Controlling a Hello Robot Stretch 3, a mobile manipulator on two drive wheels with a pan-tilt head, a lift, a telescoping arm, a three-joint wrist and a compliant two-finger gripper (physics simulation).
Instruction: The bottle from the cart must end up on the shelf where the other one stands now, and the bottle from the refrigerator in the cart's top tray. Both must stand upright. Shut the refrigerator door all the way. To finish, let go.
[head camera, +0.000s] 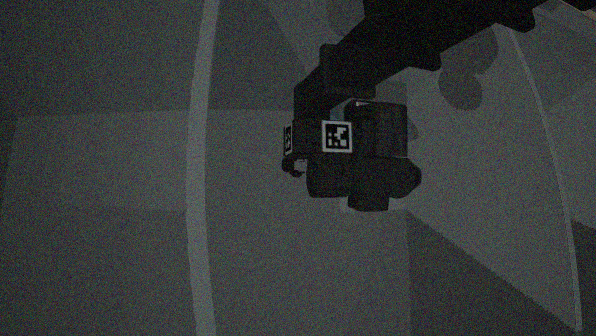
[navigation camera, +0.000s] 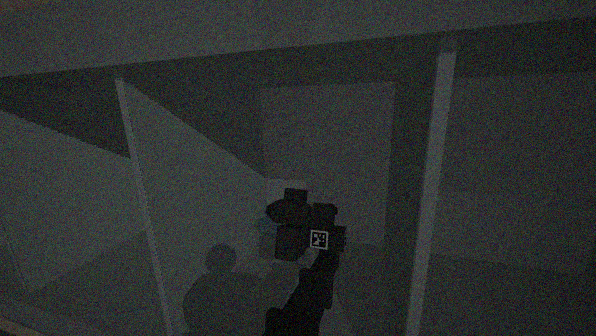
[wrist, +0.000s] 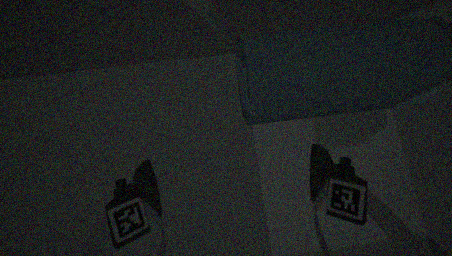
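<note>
You can see the gripper (head camera: 327, 165) in the head camera, and the wrist view shows the gripper (wrist: 232, 171) too.
</note>
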